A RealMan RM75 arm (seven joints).
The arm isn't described. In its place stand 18 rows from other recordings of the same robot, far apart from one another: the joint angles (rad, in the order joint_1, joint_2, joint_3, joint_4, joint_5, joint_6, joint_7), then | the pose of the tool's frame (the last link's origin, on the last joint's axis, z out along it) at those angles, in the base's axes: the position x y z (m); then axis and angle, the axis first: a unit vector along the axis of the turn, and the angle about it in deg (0 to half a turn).
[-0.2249, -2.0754, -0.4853, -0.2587, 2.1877, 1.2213, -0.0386] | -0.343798 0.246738 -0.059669 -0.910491 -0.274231 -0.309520 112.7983
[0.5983, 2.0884, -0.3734, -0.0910, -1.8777, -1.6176, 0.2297] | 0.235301 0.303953 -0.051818 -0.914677 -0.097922 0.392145 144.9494
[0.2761, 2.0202, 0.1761, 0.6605, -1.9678, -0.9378, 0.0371] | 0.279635 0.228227 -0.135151 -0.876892 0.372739 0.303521 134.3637
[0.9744, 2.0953, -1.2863, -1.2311, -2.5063, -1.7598, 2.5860] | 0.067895 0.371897 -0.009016 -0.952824 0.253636 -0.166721 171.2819
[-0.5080, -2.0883, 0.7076, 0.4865, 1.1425, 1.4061, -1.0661] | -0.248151 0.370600 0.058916 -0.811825 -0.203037 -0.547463 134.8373
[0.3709, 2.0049, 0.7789, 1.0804, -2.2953, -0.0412, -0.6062] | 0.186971 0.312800 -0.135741 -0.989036 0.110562 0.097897 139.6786
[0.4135, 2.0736, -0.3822, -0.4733, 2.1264, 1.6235, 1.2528] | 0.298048 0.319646 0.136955 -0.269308 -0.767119 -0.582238 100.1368
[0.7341, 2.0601, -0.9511, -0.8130, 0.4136, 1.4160, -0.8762] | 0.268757 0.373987 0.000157 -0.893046 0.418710 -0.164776 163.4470
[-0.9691, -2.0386, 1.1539, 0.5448, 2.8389, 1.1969, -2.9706] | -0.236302 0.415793 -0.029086 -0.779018 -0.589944 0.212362 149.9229
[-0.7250, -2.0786, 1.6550, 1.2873, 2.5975, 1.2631, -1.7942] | -0.120125 0.378869 -0.050630 -0.949963 0.209956 0.231275 163.9277
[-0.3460, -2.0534, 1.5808, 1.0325, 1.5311, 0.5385, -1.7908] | -0.222883 0.385633 -0.024428 -0.925158 -0.314874 -0.211982 137.2743
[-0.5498, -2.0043, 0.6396, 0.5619, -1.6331, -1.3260, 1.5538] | -0.263211 0.389010 0.072698 -0.814419 -0.363424 -0.452377 147.4644
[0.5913, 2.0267, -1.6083, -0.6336, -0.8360, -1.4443, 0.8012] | 0.127977 0.336641 -0.030447 -0.884174 -0.092793 0.457850 164.5968
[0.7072, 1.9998, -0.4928, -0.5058, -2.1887, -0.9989, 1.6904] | 0.301085 0.420344 0.035245 -0.887362 0.427805 0.171965 140.6939
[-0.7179, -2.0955, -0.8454, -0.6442, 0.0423, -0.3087, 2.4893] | -0.150240 0.371444 -0.154653 -0.965856 -0.181411 -0.184967 146.0049
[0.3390, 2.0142, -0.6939, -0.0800, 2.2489, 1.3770, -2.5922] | 0.367876 0.292222 0.043026 -0.836764 0.311935 0.450025 109.6718
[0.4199, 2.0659, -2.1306, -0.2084, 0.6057, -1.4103, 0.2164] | 0.288071 0.326509 0.006436 -0.837274 0.177169 0.517285 108.2600
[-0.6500, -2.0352, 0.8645, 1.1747, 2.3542, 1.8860, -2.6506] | -0.200255 0.341482 0.058260 -0.836964 -0.547257 -0.000867 176.4006
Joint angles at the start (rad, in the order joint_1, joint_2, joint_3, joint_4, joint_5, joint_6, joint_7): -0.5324 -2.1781 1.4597 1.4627 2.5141 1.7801 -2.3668
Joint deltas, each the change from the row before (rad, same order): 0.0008 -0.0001 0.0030 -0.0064 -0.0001 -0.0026 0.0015; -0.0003 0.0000 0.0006 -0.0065 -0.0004 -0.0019 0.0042; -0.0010 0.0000 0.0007 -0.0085 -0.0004 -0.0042 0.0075; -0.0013 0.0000 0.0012 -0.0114 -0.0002 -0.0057 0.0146; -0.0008 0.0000 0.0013 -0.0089 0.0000 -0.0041 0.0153; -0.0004 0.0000 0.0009 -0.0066 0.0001 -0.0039 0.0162; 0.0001 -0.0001 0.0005 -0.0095 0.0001 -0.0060 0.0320; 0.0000 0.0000 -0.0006 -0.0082 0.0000 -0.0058 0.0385; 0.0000 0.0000 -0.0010 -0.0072 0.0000 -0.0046 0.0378; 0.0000 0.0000 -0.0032 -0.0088 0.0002 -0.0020 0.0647
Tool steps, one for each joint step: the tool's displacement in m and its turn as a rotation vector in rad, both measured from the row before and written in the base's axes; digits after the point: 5 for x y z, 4 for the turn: -0.00106 -0.00042 -0.00121 -0.0039 0.0013 0.0021; -0.00091 -0.00011 -0.00084 -0.0039 0.0003 0.0001; -0.00096 0.00019 -0.00113 -0.0042 -0.0003 -0.0028; -0.00133 0.00023 -0.00153 -0.0073 -0.0003 -0.0081; -0.00113 0.00006 -0.00123 -0.0076 -0.0001 -0.0098; -0.00088 0.00013 -0.00092 -0.0066 -0.0006 -0.0118; -0.00147 0.00019 -0.00125 -0.0117 -0.0021 -0.0241; -0.00128 0.00036 -0.00093 -0.0127 -0.0033 -0.0306; -0.00118 0.00029 -0.00073 -0.0127 -0.0032 -0.0302; -0.00170 0.00007 -0.00052 -0.0239 -0.0050 -0.0518
